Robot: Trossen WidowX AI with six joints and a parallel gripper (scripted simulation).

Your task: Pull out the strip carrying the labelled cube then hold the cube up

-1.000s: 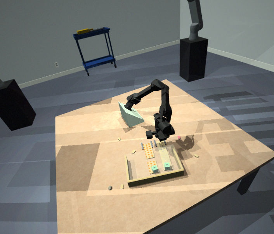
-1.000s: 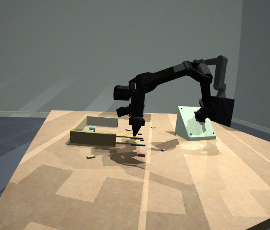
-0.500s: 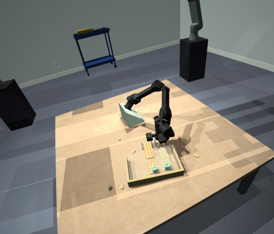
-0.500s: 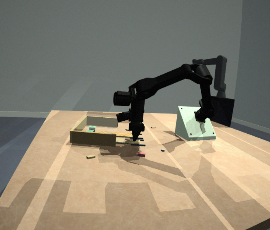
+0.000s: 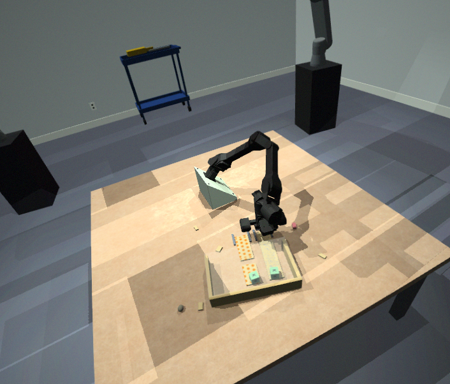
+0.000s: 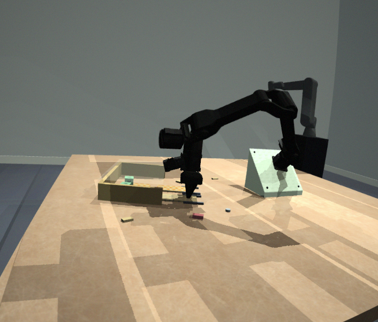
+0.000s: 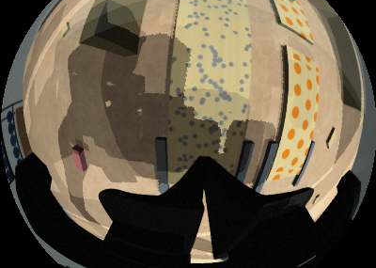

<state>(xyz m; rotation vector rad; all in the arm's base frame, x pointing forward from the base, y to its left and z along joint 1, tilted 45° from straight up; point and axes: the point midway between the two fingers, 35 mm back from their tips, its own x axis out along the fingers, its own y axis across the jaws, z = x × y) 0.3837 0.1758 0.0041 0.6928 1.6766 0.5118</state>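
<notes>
The small grey disc lies 10 cm behind my gripper tip and 10 cm to the left of it. From my gripper tip the other things lie so: pink block 14 cm to the left; then grey pebble 20 cm ahead, 40 cm to the right.
</notes>
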